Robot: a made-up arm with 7 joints. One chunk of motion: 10 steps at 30 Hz.
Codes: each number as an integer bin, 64 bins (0 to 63) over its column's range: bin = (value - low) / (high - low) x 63, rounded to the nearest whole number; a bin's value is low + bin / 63 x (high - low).
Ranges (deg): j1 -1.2..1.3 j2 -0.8..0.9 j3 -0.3..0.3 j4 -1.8..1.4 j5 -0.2..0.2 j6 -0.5..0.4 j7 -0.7..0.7
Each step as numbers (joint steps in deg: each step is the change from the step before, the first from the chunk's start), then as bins.
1 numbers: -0.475 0.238 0.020 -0.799 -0.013 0.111 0.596
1 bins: 18 38 34 20 29 43 58
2 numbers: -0.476 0.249 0.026 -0.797 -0.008 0.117 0.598
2 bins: 18 39 34 20 30 43 58
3 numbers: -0.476 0.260 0.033 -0.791 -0.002 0.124 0.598
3 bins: 18 39 35 20 31 44 58
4 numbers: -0.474 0.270 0.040 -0.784 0.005 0.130 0.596
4 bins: 18 40 36 20 32 44 58
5 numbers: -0.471 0.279 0.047 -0.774 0.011 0.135 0.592
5 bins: 18 40 36 20 33 44 58
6 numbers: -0.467 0.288 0.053 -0.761 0.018 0.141 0.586
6 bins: 18 40 37 20 34 45 58
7 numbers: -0.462 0.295 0.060 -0.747 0.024 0.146 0.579
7 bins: 19 41 38 21 35 45 58
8 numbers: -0.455 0.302 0.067 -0.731 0.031 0.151 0.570
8 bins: 19 41 39 21 36 46 57
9 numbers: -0.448 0.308 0.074 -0.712 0.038 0.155 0.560
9 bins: 19 41 39 21 37 46 57
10 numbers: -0.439 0.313 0.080 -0.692 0.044 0.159 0.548
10 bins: 19 41 40 22 38 46 56
